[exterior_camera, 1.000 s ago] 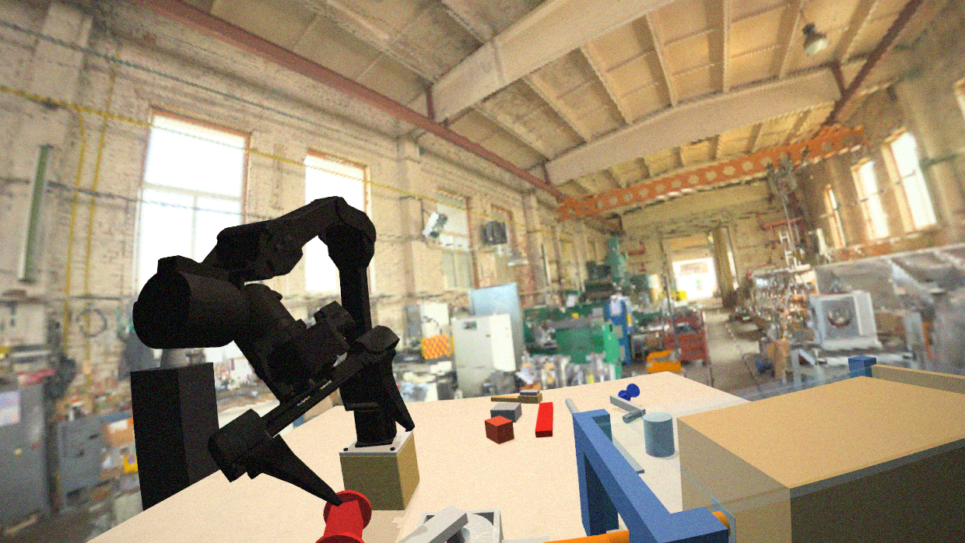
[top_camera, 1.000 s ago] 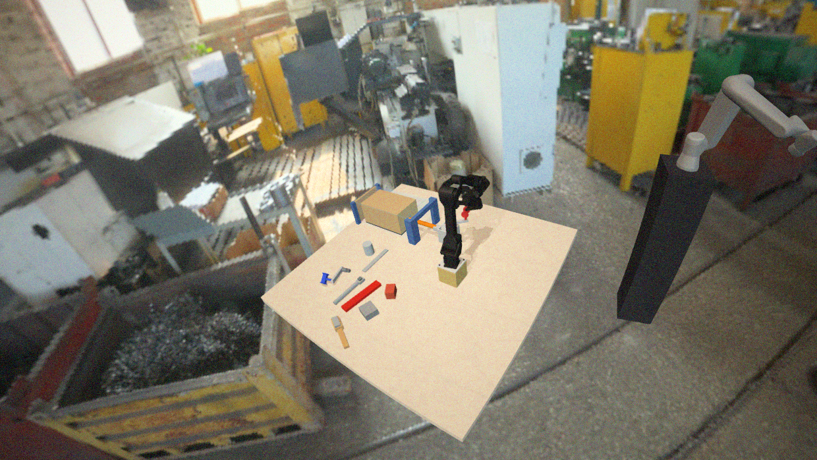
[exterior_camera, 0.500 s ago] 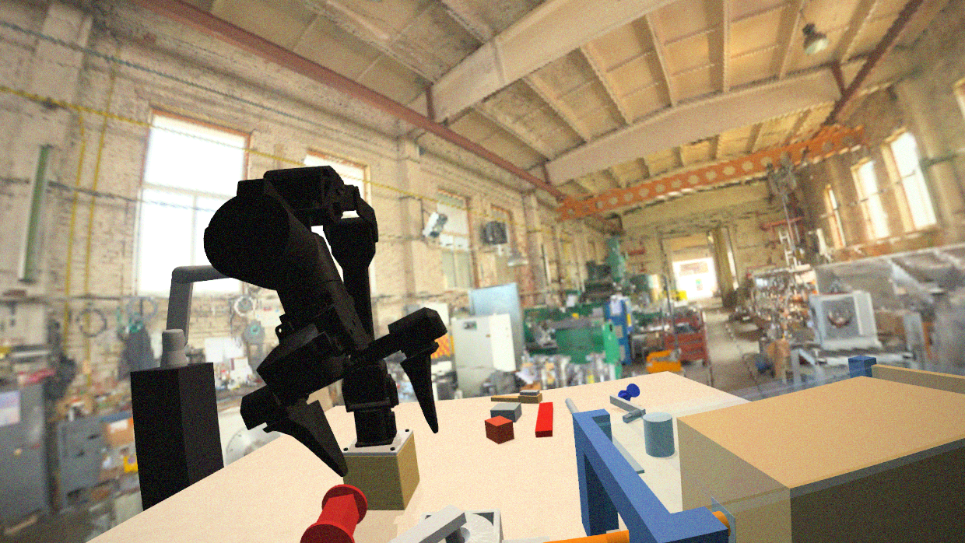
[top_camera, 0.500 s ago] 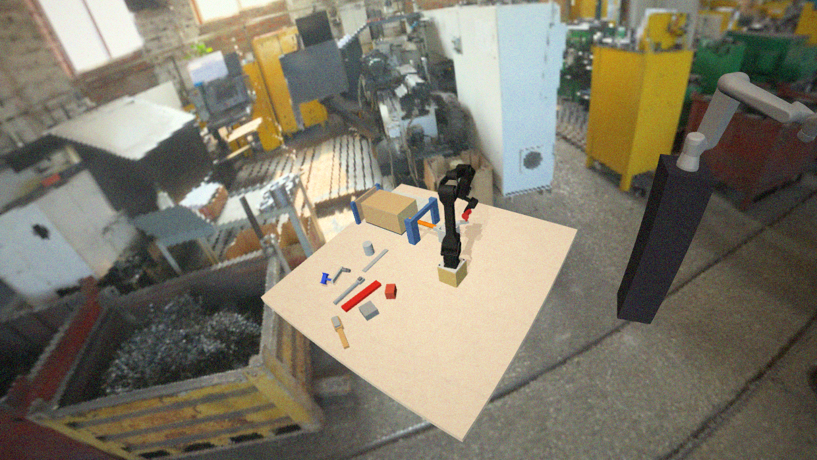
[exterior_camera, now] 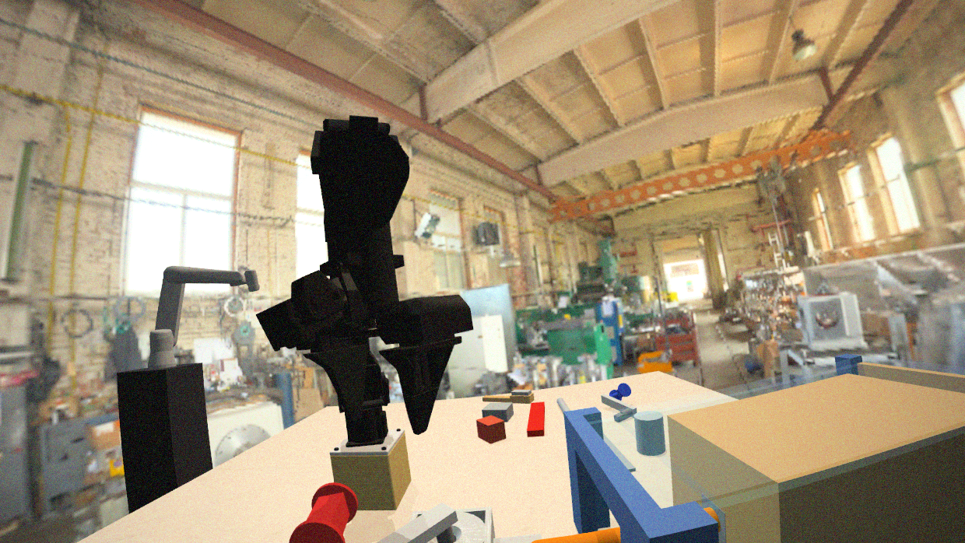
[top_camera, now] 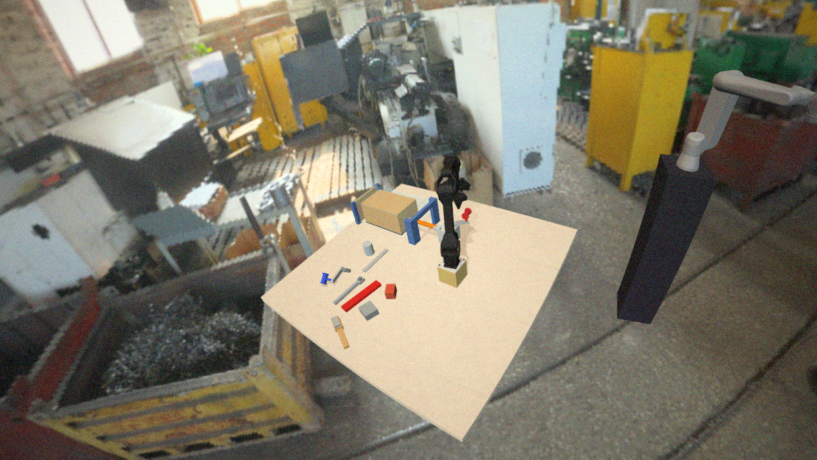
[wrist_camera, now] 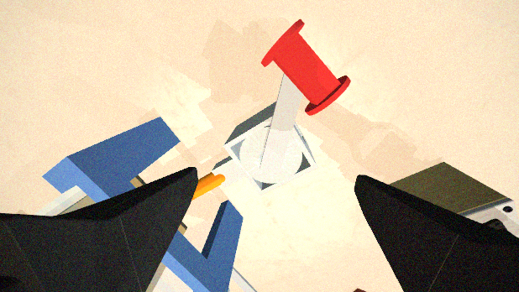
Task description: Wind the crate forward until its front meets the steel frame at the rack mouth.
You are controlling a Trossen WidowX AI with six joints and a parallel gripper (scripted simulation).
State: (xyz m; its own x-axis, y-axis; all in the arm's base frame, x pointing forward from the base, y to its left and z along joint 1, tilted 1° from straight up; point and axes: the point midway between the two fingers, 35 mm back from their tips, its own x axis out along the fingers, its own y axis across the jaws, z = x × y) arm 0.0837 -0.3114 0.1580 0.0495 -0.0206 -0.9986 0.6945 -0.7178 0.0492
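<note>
The red-knobbed winch handle lies 11 cm below my gripper tip and 2 cm behind it. From my gripper tip the other things lie so: red knob 8 cm below, 5 cm behind, 2 cm to the right; then blue steel frame 20 cm ahead, 11 cm below; then grey winch 19 cm below, 3 cm to the left, 2 cm ahead.
</note>
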